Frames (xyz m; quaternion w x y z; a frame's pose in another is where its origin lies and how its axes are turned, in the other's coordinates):
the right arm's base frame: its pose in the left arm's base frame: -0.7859 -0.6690 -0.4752 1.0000 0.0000 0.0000 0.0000
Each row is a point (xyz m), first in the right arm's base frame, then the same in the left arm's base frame.
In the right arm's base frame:
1: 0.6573 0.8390 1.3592
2: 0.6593 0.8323 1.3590
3: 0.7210 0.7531 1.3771
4: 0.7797 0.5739 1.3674
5: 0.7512 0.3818 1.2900
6: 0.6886 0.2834 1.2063
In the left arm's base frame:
1: -0.1286 0.1700 0.8840
2: -0.1266 0.1633 0.8838
3: -0.0649 0.0841 0.9019
4: -0.0062 -0.0951 0.8922
5: -0.0347 -0.2872 0.8148
6: -0.0973 -0.3856 0.7311

